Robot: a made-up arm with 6 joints. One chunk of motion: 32 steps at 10 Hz.
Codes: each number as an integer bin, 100 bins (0 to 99) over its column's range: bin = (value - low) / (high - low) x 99, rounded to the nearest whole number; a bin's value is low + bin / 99 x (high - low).
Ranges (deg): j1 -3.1..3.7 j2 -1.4..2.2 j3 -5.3..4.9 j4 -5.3..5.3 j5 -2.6..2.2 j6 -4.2..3
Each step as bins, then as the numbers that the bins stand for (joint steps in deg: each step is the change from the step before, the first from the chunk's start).
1 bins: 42 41 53 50 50 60
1 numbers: -0.215 0.091 0.161 0.054 -0.176 0.164
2 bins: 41 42 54 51 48 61
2 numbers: -0.284 0.127 0.264 0.161 -0.273 0.236
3 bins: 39 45 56 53 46 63
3 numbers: -0.421 0.236 0.470 0.375 -0.370 0.382
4 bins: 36 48 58 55 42 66
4 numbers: -0.627 0.345 0.676 0.589 -0.564 0.600
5 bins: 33 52 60 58 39 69
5 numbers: -0.833 0.491 0.882 0.910 -0.709 0.818
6 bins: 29 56 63 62 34 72
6 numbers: -1.108 0.636 1.191 1.338 -0.952 1.036
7 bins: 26 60 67 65 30 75
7 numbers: -1.314 0.782 1.603 1.660 -1.145 1.255
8 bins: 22 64 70 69 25 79
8 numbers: -1.589 0.927 1.912 2.088 -1.388 1.545
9 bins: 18 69 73 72 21 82
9 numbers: -1.864 1.109 2.221 2.409 -1.582 1.764
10 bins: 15 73 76 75 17 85
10 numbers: -2.070 1.255 2.530 2.730 -1.776 1.982
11 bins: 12 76 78 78 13 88
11 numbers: -2.276 1.364 2.736 3.052 -1.970 2.200
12 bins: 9 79 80 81 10 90
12 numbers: -2.482 1.473 2.942 3.373 -2.115 2.345
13 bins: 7 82 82 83 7 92
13 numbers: -2.619 1.582 3.148 3.587 -2.261 2.491
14 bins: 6 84 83 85 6 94
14 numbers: -2.688 1.655 3.252 3.801 -2.309 2.636
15 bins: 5 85 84 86 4 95
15 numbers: -2.757 1.691 3.355 3.908 -2.406 2.709
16 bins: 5 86 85 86 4 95
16 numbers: -2.757 1.727 3.458 3.908 -2.406 2.709
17 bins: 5 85 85 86 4 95
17 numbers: -2.757 1.691 3.458 3.908 -2.406 2.709
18 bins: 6 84 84 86 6 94
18 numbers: -2.688 1.655 3.355 3.908 -2.309 2.636
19 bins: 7 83 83 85 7 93
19 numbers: -2.619 1.618 3.252 3.801 -2.261 2.564
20 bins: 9 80 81 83 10 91
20 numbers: -2.482 1.509 3.045 3.587 -2.115 2.418
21 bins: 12 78 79 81 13 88
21 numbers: -2.276 1.436 2.839 3.373 -1.970 2.200
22 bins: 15 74 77 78 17 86
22 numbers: -2.070 1.291 2.633 3.052 -1.776 2.055
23 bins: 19 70 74 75 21 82
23 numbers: -1.795 1.145 2.324 2.730 -1.582 1.764
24 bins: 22 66 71 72 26 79
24 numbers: -1.589 1.000 2.015 2.409 -1.339 1.545
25 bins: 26 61 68 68 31 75
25 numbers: -1.314 0.818 1.706 1.981 -1.097 1.255
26 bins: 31 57 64 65 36 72
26 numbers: -0.971 0.673 1.294 1.660 -0.855 1.036
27 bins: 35 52 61 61 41 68
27 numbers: -0.696 0.491 0.985 1.231 -0.612 0.745
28 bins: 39 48 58 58 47 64
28 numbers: -0.421 0.345 0.676 0.910 -0.321 0.455
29 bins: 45 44 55 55 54 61
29 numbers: -0.009 0.200 0.367 0.589 0.018 0.236
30 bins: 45 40 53 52 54 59
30 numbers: -0.009 0.055 0.161 0.268 0.018 0.091
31 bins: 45 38 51 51 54 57
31 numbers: -0.009 -0.018 -0.045 0.161 0.018 -0.055
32 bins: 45 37 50 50 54 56
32 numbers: -0.009 -0.055 -0.148 0.054 0.018 -0.127
